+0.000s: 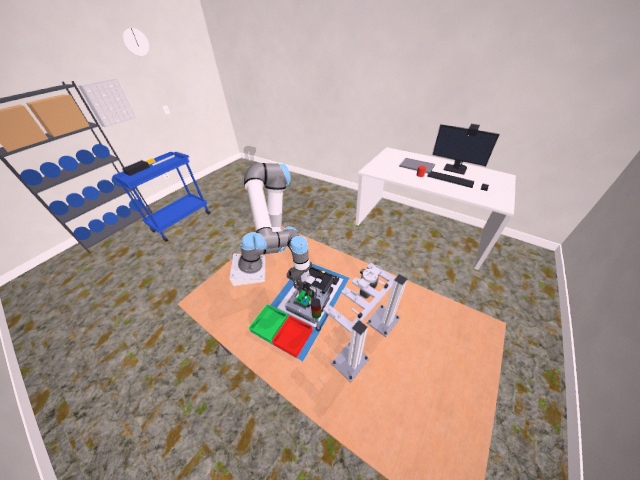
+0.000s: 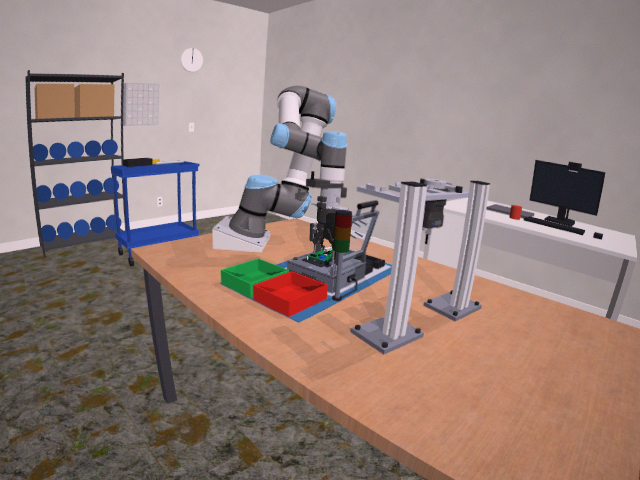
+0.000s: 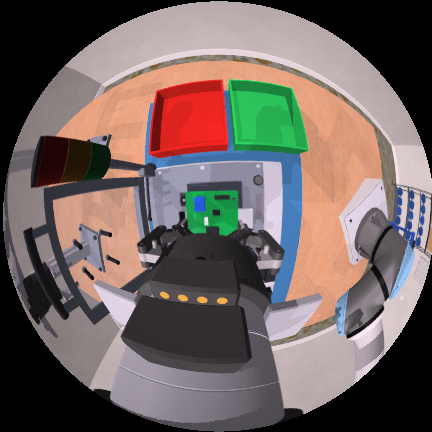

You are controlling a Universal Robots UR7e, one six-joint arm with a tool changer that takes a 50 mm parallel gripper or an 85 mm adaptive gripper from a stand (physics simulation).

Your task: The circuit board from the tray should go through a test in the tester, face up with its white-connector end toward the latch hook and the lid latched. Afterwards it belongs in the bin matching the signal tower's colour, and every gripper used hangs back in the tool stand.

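Places are measured from the arm's base along level axes (x right, y back, z down), in metres.
Pixels of known places: arm's base, origin of the base link: [image 1: 250,264] [image 2: 246,229] [image 3: 369,231].
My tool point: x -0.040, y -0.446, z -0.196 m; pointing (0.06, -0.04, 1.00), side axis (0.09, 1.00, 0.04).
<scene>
For each thing: its top centre in the pictures, then the offset to it from my tool point. "spot": a spot on its surface instead. Level surfaces: height alone.
- green circuit board, middle of its top: [image 3: 211,231] [image 2: 326,251] [image 1: 305,294] dx +0.007, dy -0.007, dz +0.160 m
- grey tester, surface spot: [image 3: 172,172] spot: dx +0.082, dy -0.080, dz +0.189 m
- signal tower, surface spot: [image 3: 75,161] spot: dx +0.086, dy -0.133, dz +0.044 m
- blue mat, its level: dz +0.247 m
My gripper [image 1: 303,292] [image 2: 320,249] [image 3: 212,230] is shut on the green circuit board [image 1: 301,298] [image 2: 316,256] [image 3: 230,212] by its two sides. The board is level and face up, with its blue part on top, right at the grey tester [image 1: 298,310] [image 2: 309,268] [image 3: 172,172]; whether it touches the seat I cannot tell. The tester's lid [image 2: 369,233] [image 3: 95,185] stands open. The signal tower [image 1: 316,308] [image 2: 342,231] [image 3: 75,161] shows dark red, amber and green segments, none clearly lit. The green bin [image 1: 268,324] [image 2: 252,272] [image 3: 265,117] and red bin [image 1: 293,335] [image 2: 289,295] [image 3: 192,120] are empty.
The tool stand [image 1: 395,304] [image 2: 405,263] rises beside the tester, with another gripper [image 1: 368,279] [image 2: 434,212] hanging in it. The raised lid and the signal tower stand close on the stand side of my gripper. A blue mat [image 3: 292,200] lies under the tester.
</scene>
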